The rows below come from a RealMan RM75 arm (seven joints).
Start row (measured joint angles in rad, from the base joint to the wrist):
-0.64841, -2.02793, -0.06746, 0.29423, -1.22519, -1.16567, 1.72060
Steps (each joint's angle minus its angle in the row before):
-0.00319, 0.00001, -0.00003, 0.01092, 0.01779, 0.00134, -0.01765
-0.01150, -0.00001, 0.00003, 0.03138, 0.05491, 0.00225, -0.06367
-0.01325, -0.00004, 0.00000, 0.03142, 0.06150, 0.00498, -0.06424
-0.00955, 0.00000, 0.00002, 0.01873, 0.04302, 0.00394, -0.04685
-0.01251, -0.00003, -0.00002, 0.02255, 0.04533, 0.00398, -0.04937
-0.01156, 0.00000, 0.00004, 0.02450, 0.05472, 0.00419, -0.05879
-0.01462, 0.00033, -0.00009, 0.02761, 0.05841, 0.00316, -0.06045
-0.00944, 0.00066, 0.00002, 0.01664, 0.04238, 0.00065, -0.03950
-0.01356, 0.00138, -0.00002, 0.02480, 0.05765, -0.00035, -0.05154
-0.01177, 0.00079, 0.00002, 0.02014, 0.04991, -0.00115, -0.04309
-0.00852, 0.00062, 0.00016, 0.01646, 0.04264, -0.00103, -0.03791
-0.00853, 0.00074, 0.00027, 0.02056, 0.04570, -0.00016, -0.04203
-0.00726, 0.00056, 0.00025, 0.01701, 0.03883, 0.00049, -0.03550
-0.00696, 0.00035, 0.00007, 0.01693, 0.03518, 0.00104, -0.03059
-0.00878, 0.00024, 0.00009, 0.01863, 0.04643, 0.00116, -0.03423
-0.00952, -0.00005, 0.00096, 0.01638, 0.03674, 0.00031, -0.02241
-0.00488, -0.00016, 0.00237, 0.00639, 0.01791, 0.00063, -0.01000
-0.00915, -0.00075, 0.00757, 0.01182, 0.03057, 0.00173, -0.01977
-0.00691, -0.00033, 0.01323, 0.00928, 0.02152, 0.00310, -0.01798
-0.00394, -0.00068, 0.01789, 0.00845, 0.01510, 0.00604, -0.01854
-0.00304, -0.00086, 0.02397, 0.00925, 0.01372, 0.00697, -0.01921
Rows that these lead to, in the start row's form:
-0.65160, -2.02792, -0.06749, 0.30515, -1.20740, -1.16433, 1.70295
-0.66310, -2.02793, -0.06746, 0.33653, -1.15249, -1.16208, 1.63928
-0.67635, -2.02797, -0.06746, 0.36795, -1.09099, -1.15710, 1.57504
-0.68590, -2.02797, -0.06744, 0.38668, -1.04797, -1.15316, 1.52819
-0.69841, -2.02800, -0.06746, 0.40923, -1.00264, -1.14918, 1.47882
-0.70997, -2.02800, -0.06742, 0.43373, -0.94792, -1.14499, 1.42003
-0.72459, -2.02767, -0.06751, 0.46134, -0.88951, -1.14183, 1.35958
-0.73403, -2.02701, -0.06749, 0.47798, -0.84713, -1.14118, 1.32008
-0.74759, -2.02563, -0.06751, 0.50278, -0.78948, -1.14153, 1.26854
-0.75936, -2.02484, -0.06749, 0.52292, -0.73957, -1.14268, 1.22545
-0.76788, -2.02422, -0.06733, 0.53938, -0.69693, -1.14371, 1.18754
-0.77641, -2.02348, -0.06706, 0.55994, -0.65123, -1.14387, 1.14551
-0.78367, -2.02292, -0.06681, 0.57695, -0.61240, -1.14338, 1.11001
-0.79063, -2.02257, -0.06674, 0.59388, -0.57722, -1.14234, 1.07942
-0.79941, -2.02233, -0.06665, 0.61251, -0.53079, -1.14118, 1.04519
-0.80893, -2.02238, -0.06569, 0.62889, -0.49405, -1.14087, 1.02278
-0.81381, -2.02254, -0.06332, 0.63528, -0.47614, -1.14024, 1.01278
-0.82296, -2.02329, -0.05575, 0.64710, -0.44557, -1.13851, 0.99301
-0.82987, -2.02362, -0.04252, 0.65638, -0.42405, -1.13541, 0.97503
-0.83381, -2.02430, -0.02463, 0.66483, -0.40895, -1.12937, 0.95649
-0.83685, -2.02516, -0.00066, 0.67408, -0.39523, -1.12240, 0.93728

